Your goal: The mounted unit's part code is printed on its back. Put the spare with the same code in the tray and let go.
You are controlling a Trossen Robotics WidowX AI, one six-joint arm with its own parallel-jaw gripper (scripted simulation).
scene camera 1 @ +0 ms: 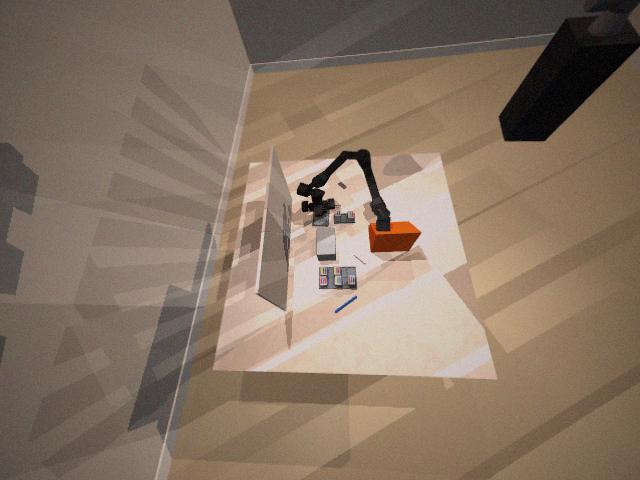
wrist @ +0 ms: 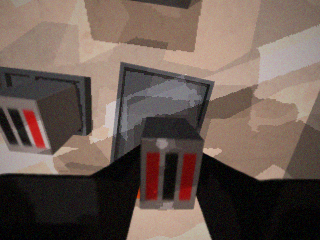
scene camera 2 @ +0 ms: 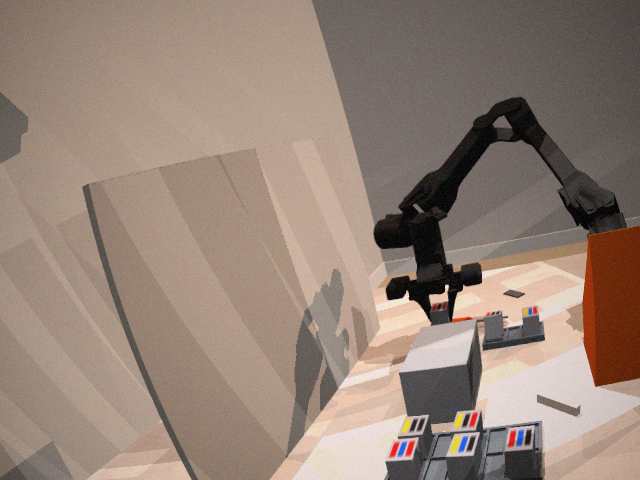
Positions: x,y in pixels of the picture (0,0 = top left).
Labels:
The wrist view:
my gripper: 165,150
tray: 142,92
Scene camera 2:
my gripper: 442,322
rack: 513,336

